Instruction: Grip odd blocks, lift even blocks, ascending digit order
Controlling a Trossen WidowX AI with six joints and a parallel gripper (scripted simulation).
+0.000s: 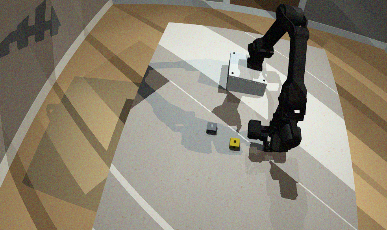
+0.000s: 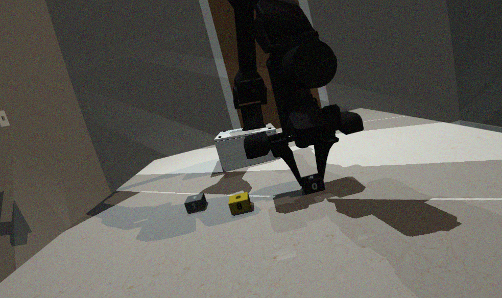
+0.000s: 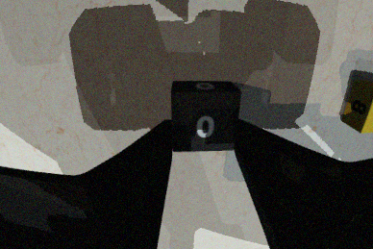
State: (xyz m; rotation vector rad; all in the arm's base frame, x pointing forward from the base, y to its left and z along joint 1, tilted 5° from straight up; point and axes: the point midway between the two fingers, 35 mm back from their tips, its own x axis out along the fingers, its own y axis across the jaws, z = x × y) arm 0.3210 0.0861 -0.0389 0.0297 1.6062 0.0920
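My gripper tip is now 30 mm past the grey block marked 1 and 210 mm to the left of it. Also, from my gripper tip: black block marked 0 (10 mm ahead); yellow block marked 8 (20 mm ahead, 120 mm to the right).
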